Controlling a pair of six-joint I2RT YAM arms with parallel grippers.
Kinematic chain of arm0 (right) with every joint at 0, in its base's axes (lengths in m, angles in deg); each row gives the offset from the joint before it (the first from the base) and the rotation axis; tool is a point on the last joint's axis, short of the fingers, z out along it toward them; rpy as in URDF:
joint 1: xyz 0 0 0.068 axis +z
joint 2: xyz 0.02 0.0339 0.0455 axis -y
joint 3: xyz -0.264 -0.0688 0 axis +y
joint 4: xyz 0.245 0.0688 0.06 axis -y
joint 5: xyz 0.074 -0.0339 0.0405 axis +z
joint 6: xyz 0.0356 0 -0.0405 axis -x
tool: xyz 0 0 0 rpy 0 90 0
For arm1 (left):
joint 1: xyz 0 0 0.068 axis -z
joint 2: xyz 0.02 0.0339 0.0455 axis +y
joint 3: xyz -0.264 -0.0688 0 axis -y
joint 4: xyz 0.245 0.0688 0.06 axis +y
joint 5: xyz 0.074 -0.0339 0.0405 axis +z
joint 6: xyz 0.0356 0 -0.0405 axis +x
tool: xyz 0 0 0 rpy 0 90 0
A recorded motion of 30 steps. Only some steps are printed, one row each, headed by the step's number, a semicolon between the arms.
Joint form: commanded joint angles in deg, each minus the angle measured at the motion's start. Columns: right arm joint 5, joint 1, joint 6, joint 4, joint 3, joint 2; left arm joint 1, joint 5, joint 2, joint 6, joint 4, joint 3.
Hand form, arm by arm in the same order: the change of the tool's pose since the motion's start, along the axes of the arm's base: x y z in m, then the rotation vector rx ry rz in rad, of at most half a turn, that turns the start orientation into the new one. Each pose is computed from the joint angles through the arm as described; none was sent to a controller.
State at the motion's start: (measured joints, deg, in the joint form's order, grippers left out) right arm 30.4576 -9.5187 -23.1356 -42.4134 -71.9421 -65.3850; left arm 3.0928 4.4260 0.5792 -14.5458 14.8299 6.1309
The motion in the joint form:
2: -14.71 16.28 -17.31 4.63 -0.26 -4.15; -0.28 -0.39 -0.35 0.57 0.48 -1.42
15: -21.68 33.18 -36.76 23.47 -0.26 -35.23; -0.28 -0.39 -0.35 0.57 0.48 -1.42
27: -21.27 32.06 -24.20 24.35 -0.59 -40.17; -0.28 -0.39 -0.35 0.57 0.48 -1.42
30: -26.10 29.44 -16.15 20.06 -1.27 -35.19; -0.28 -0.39 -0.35 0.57 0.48 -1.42
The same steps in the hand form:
2: 0.0240 0.0605 -0.0099 0.0811 0.1036 -0.0854; 0.0010 0.0002 -0.0090 0.0100 0.0273 -0.0035
15: 0.1207 0.1806 -0.1509 0.1581 0.4237 -0.1113; 0.0010 0.0002 -0.0090 0.0100 0.0273 -0.0035
27: 0.1337 0.1781 -0.1801 -0.0072 0.4000 0.0084; 0.0010 0.0002 -0.0090 0.0100 0.0273 -0.0035
30: 0.1293 0.1540 -0.1496 -0.1358 0.3066 -0.0095; 0.0010 0.0002 -0.0090 0.0100 0.0273 -0.0035

